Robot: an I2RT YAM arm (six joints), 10 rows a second.
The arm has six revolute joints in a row. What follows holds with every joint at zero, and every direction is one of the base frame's.
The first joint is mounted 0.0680 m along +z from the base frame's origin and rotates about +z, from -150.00 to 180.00 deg.
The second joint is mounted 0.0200 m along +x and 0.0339 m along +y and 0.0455 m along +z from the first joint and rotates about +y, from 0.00 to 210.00 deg.
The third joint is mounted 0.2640 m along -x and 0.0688 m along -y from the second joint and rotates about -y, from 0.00 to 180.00 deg.
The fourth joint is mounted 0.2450 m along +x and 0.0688 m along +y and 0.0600 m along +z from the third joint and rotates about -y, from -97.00 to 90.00 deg.
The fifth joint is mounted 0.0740 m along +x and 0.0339 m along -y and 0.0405 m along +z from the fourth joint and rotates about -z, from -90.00 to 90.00 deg.
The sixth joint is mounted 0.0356 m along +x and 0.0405 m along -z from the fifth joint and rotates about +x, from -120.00 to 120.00 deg.
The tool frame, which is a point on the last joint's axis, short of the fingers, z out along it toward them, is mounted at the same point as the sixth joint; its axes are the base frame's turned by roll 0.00, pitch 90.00 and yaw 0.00 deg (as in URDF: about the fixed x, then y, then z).
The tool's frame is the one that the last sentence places.
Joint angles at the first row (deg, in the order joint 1, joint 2, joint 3, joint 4, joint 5, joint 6):
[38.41, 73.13, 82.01, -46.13, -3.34, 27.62]
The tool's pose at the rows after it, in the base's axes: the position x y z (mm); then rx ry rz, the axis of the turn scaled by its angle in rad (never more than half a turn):
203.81 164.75 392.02 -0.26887 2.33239 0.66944
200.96 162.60 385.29 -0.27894 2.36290 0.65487
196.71 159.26 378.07 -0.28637 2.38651 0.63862
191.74 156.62 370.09 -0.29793 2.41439 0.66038
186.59 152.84 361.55 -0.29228 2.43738 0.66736
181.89 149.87 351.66 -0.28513 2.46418 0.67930
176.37 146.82 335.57 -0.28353 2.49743 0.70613
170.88 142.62 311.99 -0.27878 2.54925 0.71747
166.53 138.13 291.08 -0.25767 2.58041 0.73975
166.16 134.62 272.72 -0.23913 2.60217 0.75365
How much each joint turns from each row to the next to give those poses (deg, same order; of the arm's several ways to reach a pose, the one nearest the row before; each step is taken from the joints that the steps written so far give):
[0.01, 0.08, -0.40, -1.58, -0.58, -0.50]
[-0.01, -0.60, -1.40, -1.02, -0.21, -0.30]
[0.01, -1.12, -1.98, -0.60, 0.06, -0.29]
[0.01, -1.26, -2.33, -0.15, -1.61, 0.25]
[-0.04, -1.52, -2.65, 0.09, -0.63, 0.56]
[0.02, -1.37, -2.81, 0.30, -0.85, 0.76]
[0.00, -1.76, -4.41, 1.34, -1.69, 0.82]
[-0.22, -1.70, -5.71, 1.57, -1.57, 0.62]
[-0.46, -1.65, -5.38, 2.55, -1.47, 1.02]
[-0.89, -0.59, -4.26, 2.77, -1.26, 0.35]

